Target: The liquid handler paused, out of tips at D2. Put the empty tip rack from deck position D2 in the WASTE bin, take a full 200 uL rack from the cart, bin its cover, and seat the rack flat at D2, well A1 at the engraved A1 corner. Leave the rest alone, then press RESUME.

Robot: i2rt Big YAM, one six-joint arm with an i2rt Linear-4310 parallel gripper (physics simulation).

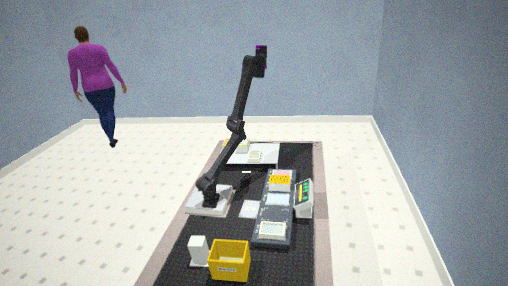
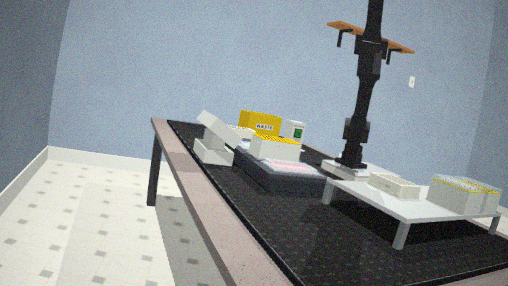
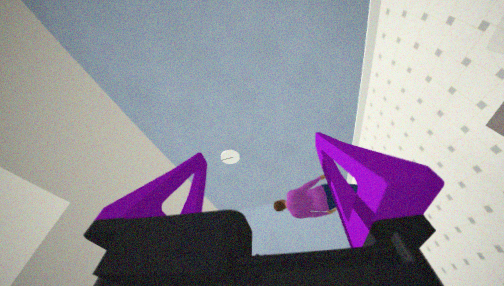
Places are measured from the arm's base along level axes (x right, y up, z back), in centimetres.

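Pixels of known places: gripper, fingertip midpoint: (image 3: 257,149); arm's base at its link origin: (image 1: 211,201) (image 2: 350,165).
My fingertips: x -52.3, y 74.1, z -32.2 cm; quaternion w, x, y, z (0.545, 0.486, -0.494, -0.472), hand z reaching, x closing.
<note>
For each thing: its top centre in the pictures, then the offset to it from my fingertips. "spot": a spot on its surface instead.
- pale blue plate at its top centre: (image 1: 277,198) dx +53.0, dy -70.9, dz -8.5 cm
- white rack at its top centre: (image 2: 237,127) (image 1: 272,228) dx +77.7, dy -69.2, dz -6.6 cm
- rack with yellow tips, top centre: (image 2: 276,138) (image 1: 279,179) dx +40.6, dy -66.2, dz -9.4 cm
- pink plate at its top centre: (image 2: 291,164) (image 1: 281,173) dx +28.2, dy -70.9, dz -10.4 cm
- yellow WASTE bin at its top centre: (image 2: 261,113) (image 1: 228,250) dx +96.7, dy -63.5, dz +11.6 cm
- low off-white rack at its top centre: (image 2: 395,179) (image 1: 254,154) dx +7.9, dy -67.9, dz +9.6 cm
- green button at a spot on its surface: (image 2: 297,133) spot: dx +87.9, dy -69.0, dz +27.3 cm
- white box at its top centre: (image 2: 296,121) (image 1: 196,240) dx +91.6, dy -64.0, dz +27.8 cm
- flat pale pad at a spot on its surface: (image 1: 249,209) spot: dx +56.7, dy -76.4, dz +8.2 cm
My gripper (image 1: 262,57) (image 3: 257,149) is open and empty, high above the bench and pointing away at the wall. The dark deck (image 1: 286,240) (image 2: 270,184) has a bare position between a pale blue plate (image 1: 276,199) and a white rack (image 1: 272,230); its engraving is too small to read. A rack with yellow tips (image 1: 280,181) (image 2: 275,148) stands farther back, by a pink plate (image 1: 281,172) (image 2: 292,167). The yellow WASTE bin (image 1: 229,274) (image 2: 260,120) holds something pale. On the cart (image 1: 271,159) (image 2: 367,203) are clear-covered yellow-tip racks (image 2: 456,195) and a low off-white rack (image 1: 254,156) (image 2: 394,186). A green button (image 2: 297,133) shows on a white box (image 1: 198,251).
A tilted screen console (image 1: 304,198) (image 2: 212,152) stands beside the deck. A flat pale pad (image 1: 249,209) lies between deck and arm base (image 1: 196,205). A person in a purple top (image 1: 91,65) (image 3: 302,203) is beyond the bench. A wooden wall shelf (image 2: 341,25) is behind the arm.
</note>
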